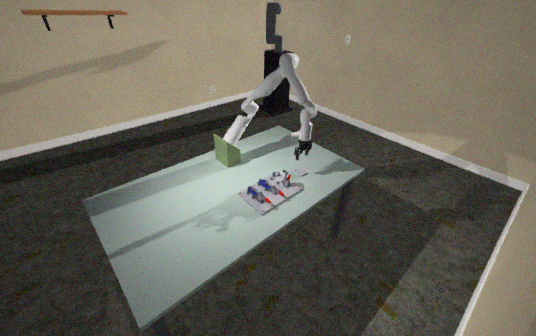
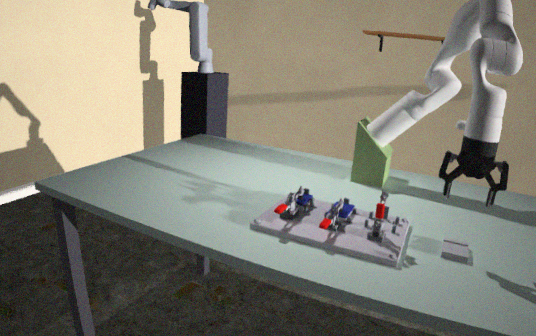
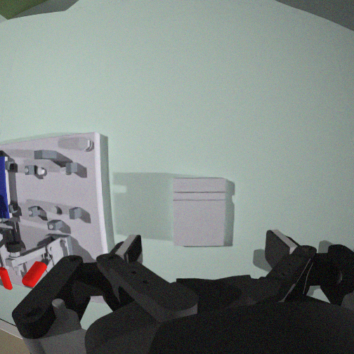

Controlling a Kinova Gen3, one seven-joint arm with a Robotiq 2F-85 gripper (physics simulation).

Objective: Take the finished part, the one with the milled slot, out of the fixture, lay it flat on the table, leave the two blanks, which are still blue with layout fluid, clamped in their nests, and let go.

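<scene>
The finished part (image 1: 300,172) (image 2: 455,251) (image 3: 199,220), a light grey block with a slot across its top, lies flat on the table beside the fixture plate (image 1: 263,211) (image 2: 325,242) (image 3: 102,200). My gripper (image 1: 303,157) (image 2: 468,200) (image 3: 204,247) is open and empty, raised above the table and the part. Two blue blanks sit in their nests under clamps with red handles: one blank (image 1: 252,191) (image 2: 304,201) at the far end, the other (image 1: 264,184) (image 2: 346,210) (image 3: 3,187) in the middle. The third nest is empty, and its clamp (image 2: 380,211) stands with its red handle raised.
A green angled block (image 1: 227,151) (image 2: 371,159) stands at the back of the table (image 1: 170,235) (image 2: 165,195) (image 3: 200,100), under the white arm's base. Another arm on a black pedestal (image 1: 276,82) (image 2: 205,105) stands beyond the table.
</scene>
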